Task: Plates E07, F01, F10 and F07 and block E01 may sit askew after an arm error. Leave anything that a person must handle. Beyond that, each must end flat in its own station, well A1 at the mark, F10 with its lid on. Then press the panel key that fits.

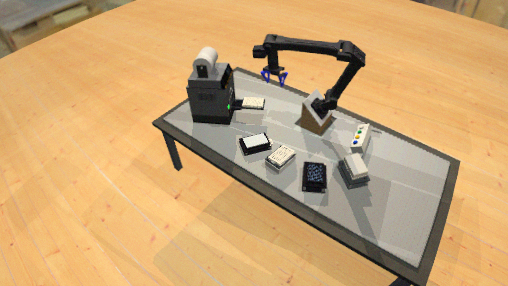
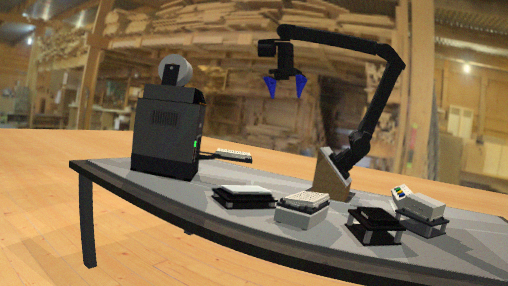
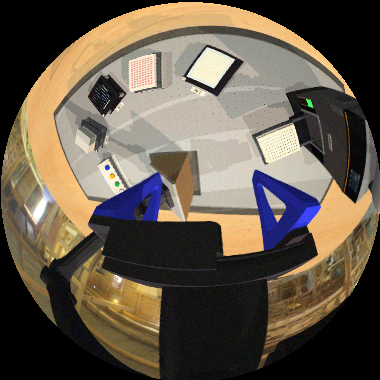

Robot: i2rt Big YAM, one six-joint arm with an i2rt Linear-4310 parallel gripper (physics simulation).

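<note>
My gripper is open and empty, high above the table. A pale plate lies on the machine's extended tray. A white plate lies on a low black station. A plate with red wells sits on a light grey base and looks slightly tilted. A black plate is on a black raised stand; its seating is unclear. A white block sits on a grey stand. Plate names, A1 marks and any lid are unreadable.
A key panel with blue, yellow, green and white keys stands behind the block's stand. The dark machine with a white roll and green light stands at the table's other end. The arm's wedge base stands between them.
</note>
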